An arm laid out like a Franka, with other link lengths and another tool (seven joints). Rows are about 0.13 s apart.
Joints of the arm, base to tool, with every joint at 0 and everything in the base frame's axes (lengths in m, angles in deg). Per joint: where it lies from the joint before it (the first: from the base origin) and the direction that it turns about. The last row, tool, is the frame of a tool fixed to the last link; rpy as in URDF.
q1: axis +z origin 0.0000 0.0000 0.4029
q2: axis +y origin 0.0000 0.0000 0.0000
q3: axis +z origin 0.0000 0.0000 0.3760
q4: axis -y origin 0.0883 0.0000 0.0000
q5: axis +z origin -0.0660 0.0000 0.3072
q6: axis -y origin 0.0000 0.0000 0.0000
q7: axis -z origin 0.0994 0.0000 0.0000
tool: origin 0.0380 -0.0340 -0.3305 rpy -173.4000 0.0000 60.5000
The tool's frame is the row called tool.
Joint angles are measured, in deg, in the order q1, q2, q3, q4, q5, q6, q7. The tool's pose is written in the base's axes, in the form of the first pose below.
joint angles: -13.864, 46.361, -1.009, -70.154, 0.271, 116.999, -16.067
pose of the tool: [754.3 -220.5 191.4], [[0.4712 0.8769 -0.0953], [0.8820 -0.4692 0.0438], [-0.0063 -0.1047 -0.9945]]
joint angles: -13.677, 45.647, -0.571, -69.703, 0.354, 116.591, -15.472
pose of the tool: [759.4 -213.8 203.5], [[0.4734 0.8772 -0.0807], [0.8809 -0.4710 0.0476], [0.0038 -0.0936 -0.9956]]
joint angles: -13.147, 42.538, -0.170, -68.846, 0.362, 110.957, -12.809
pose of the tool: [744.9 -199.8 238.0], [[0.5014 0.8587 -0.1057], [0.8652 -0.4974 0.0631], [0.0016 -0.1231 -0.9924]]
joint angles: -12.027, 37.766, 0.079, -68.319, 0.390, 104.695, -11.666
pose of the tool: [727.8 -178.3 290.3], [[0.4985 0.8583 -0.1216], [0.8669 -0.4936 0.0695], [-0.0004 -0.1401 -0.9901]]
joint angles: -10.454, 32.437, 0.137, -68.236, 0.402, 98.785, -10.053
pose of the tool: [705.9 -153.8 345.6], [[0.4977 0.8575 -0.1304], [0.8673 -0.4926 0.0711], [-0.0033 -0.1484 -0.9889]]
